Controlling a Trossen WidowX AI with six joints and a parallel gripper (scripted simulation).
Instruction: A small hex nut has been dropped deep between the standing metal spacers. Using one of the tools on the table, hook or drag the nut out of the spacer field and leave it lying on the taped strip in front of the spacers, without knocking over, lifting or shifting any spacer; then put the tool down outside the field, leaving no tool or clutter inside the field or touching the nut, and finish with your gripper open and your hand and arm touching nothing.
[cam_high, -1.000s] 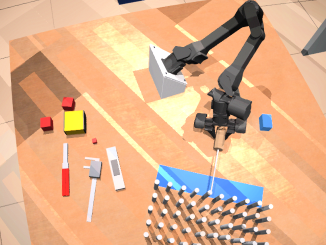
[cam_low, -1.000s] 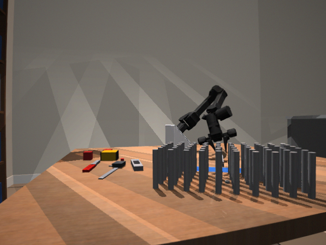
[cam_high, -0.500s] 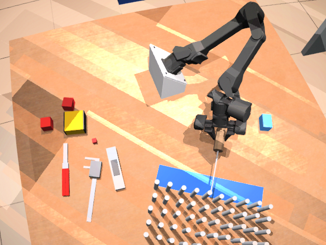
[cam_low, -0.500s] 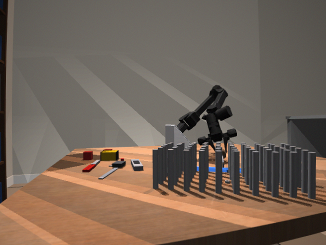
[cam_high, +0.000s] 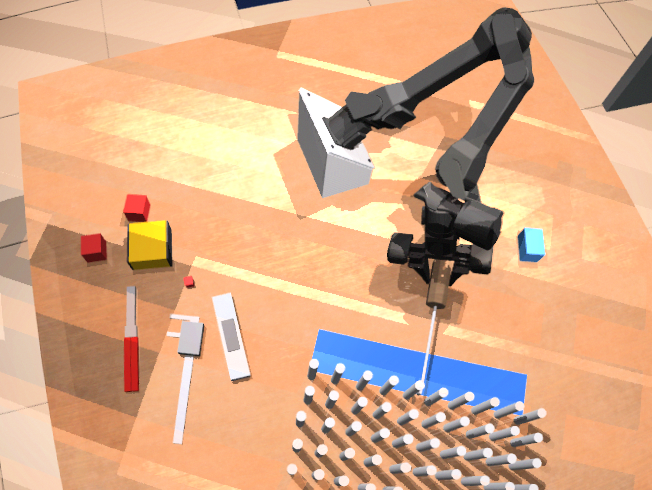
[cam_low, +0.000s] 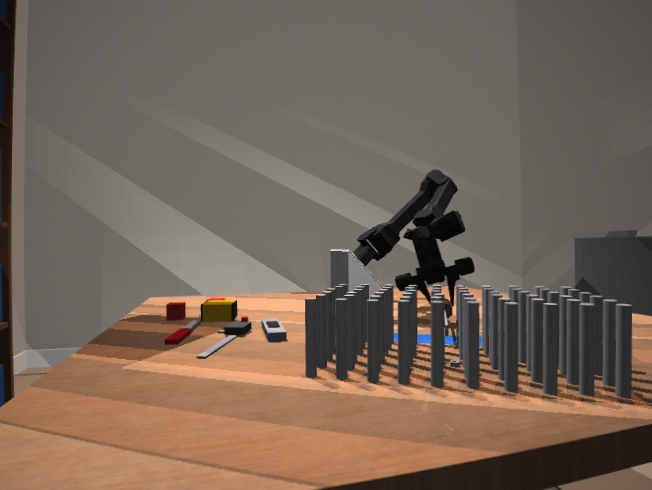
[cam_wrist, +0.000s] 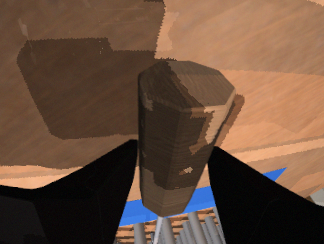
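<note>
Now: gripper tip 14 cm short of the blue taped strip, 10 cm to the left of it and 3 cm above it. Round my gripper tip: light blue cube 23 cm to the left, 2 cm below; yellow block 48 cm to the right, 29 cm behind, 1 cm below; hook tool 9 cm ahead, 6 cm to the right.
</note>
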